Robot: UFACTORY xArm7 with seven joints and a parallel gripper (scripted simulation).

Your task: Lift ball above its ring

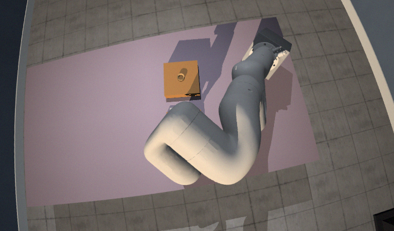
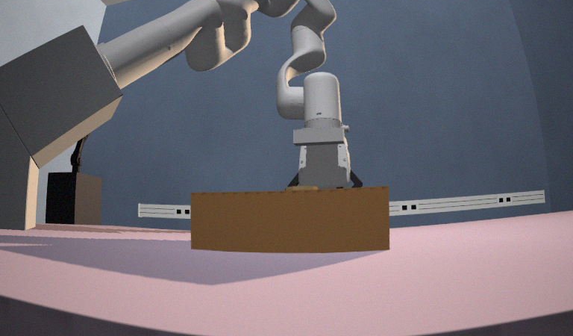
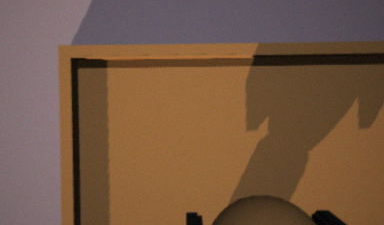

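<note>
The orange tray is 40 mm below my hand.
</note>
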